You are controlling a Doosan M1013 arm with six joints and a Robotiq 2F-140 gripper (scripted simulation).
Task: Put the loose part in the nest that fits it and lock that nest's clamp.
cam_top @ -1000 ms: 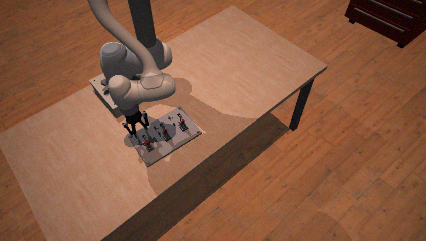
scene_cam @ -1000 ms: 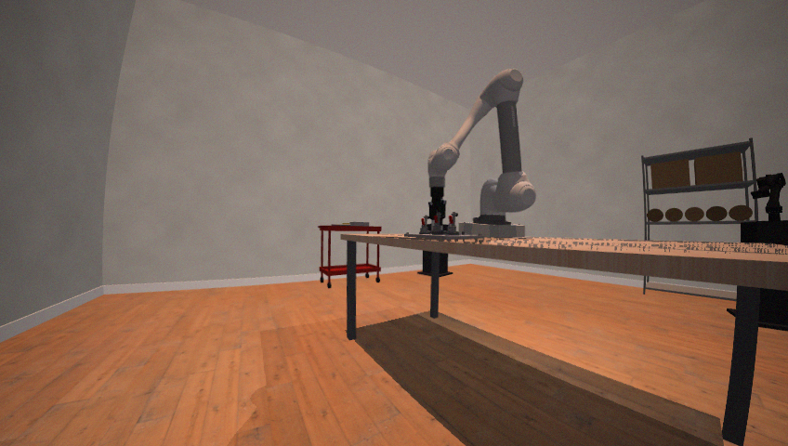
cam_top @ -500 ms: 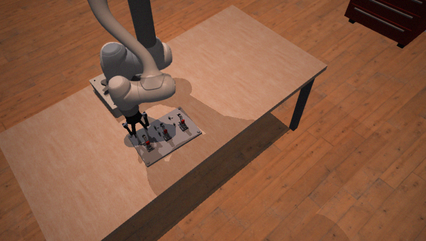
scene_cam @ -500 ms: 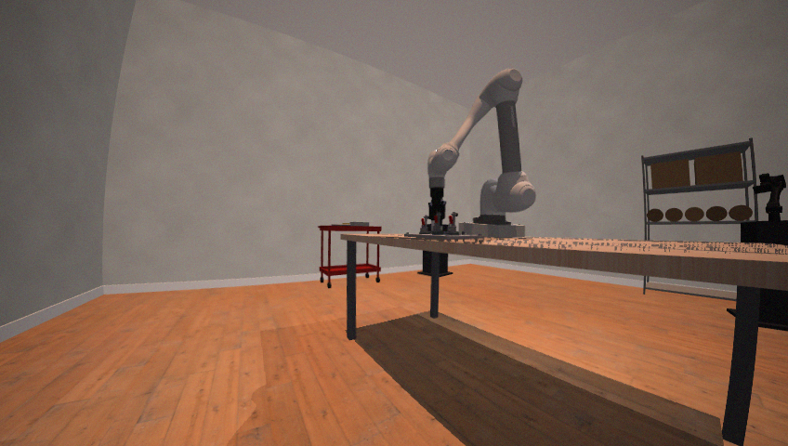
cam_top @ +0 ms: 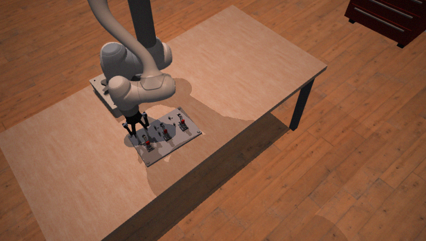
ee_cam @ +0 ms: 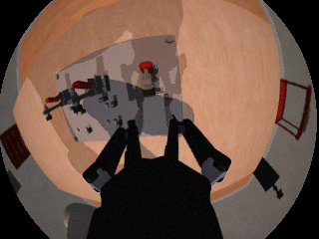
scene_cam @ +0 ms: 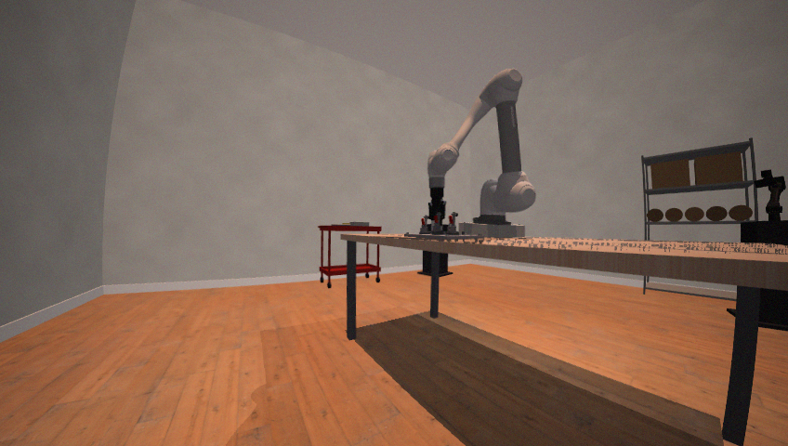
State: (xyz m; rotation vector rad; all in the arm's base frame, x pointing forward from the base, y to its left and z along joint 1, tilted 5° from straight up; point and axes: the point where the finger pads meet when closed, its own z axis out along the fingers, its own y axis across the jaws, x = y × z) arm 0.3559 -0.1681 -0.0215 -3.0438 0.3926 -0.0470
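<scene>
The grey plate part lies 3 cm below my hand. Round my hand: fixture 9 cm to the left, 8 cm ahead, 5 cm below.
</scene>
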